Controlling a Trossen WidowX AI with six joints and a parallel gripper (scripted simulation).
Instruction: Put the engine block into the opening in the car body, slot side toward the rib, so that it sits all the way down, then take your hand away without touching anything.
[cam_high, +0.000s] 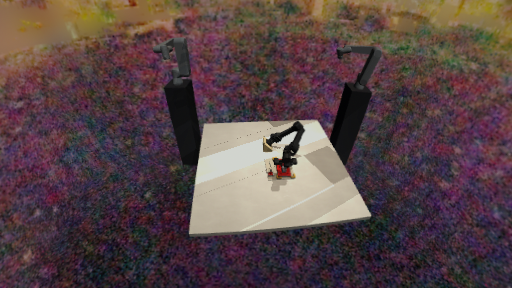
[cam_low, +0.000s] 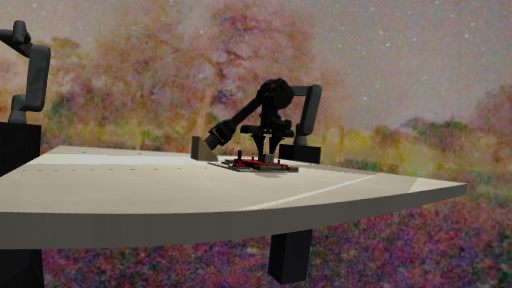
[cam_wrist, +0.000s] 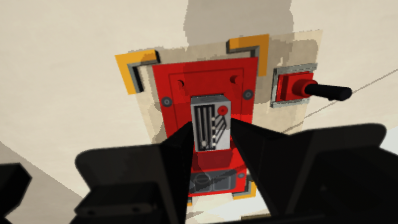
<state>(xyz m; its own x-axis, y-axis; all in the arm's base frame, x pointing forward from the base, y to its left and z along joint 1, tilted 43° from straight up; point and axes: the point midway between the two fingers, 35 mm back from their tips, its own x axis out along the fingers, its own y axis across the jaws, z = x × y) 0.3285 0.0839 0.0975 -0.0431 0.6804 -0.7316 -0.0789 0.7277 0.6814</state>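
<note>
Now: the grey engine block 10 mm below my gripper tip.
</note>
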